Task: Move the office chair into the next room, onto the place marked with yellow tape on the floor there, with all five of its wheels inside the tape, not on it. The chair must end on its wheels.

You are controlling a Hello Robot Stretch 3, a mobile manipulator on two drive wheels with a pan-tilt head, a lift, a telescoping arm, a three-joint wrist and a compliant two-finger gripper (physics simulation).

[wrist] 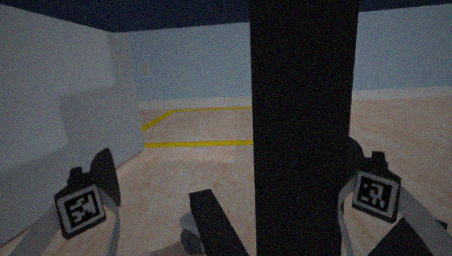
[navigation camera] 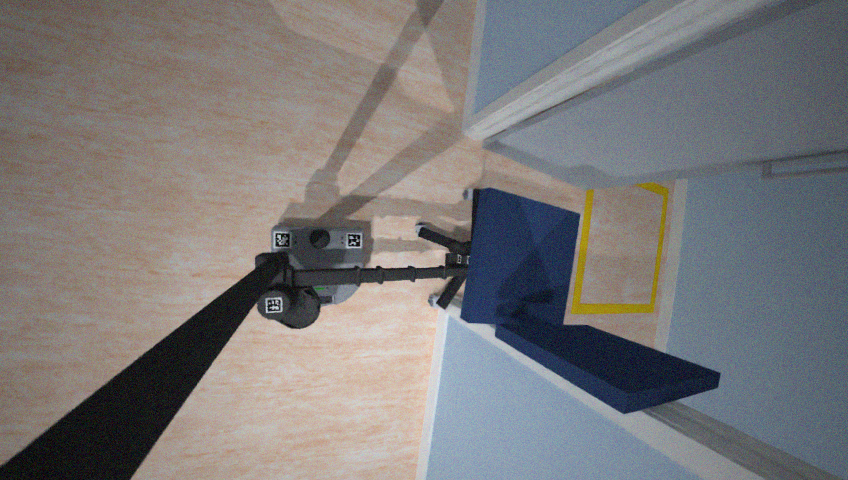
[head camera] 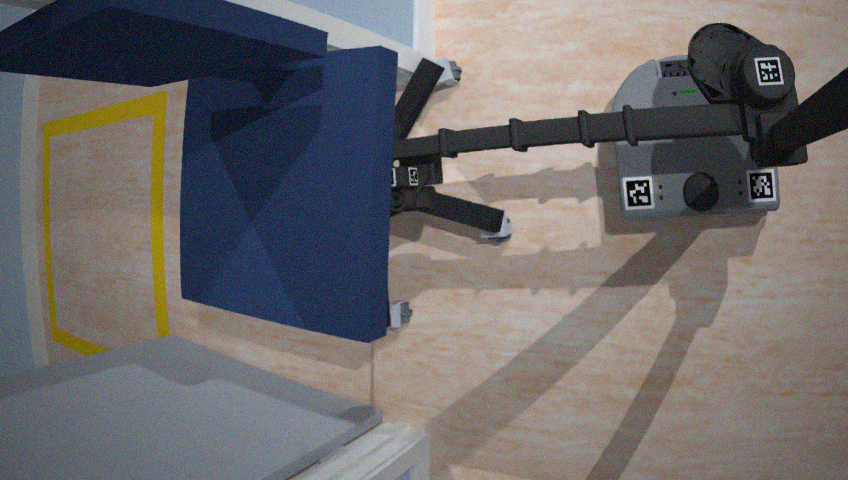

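Where they show: gripper, fingertip midpoint: [wrist: 226,161]; robot's base, link origin: [navigation camera: 319,237] [head camera: 698,190].
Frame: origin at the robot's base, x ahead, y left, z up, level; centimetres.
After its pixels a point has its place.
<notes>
The office chair is upright in the doorway. Its blue seat [head camera: 285,196] @(x -4.5, y -69.0, z 47.0 cm) [navigation camera: 523,255] @(x -3.7, y -71.3, z 47.0 cm) and blue backrest [head camera: 178,41] @(x -24.6, y -58.6, z 81.4 cm) [navigation camera: 606,362] @(x -25.1, y -62.0, z 86.7 cm) show from above, with black legs and grey casters towards my base. The yellow tape [head camera: 158,208] @(x -10.0, y -168.8, z 0.1 cm) [navigation camera: 582,249] @(x -6.2, y -169.3, z 0.1 cm) [wrist: 200,144] @(x 8.9, y -170.7, z 0.1 cm) lies on the floor beyond the chair. In the wrist view, my gripper [wrist: 226,161] @(x -2.7, y -78.9, z 27.8 cm) is open and wide under the seat. The black chair column [wrist: 302,100] @(x -6.1, y -72.7, z 33.0 cm) stands near its right fingertip; whether they touch I cannot tell. The seat hides the fingers in the head and navigation views.
My extended arm [head camera: 553,130] @(x -10.5, y -23.8, z 39.0 cm) [navigation camera: 392,273] @(x -9.9, y -22.6, z 39.0 cm) reaches from my base [head camera: 672,205] @(x 2.5, y -6.3, z 16.0 cm) [navigation camera: 318,255] @(x -6.0, y 0.4, z 15.9 cm) to beneath the seat. An open grey door [head camera: 178,416] @(x 44.1, y -115.7, z 44.3 cm) [navigation camera: 654,118] @(x 46.1, y -105.0, z 72.8 cm) [wrist: 100,115] @(x 39.0, y -142.5, z 21.7 cm) stands on one side of the chair. A doorway wall edge is close to the chair on the other side.
</notes>
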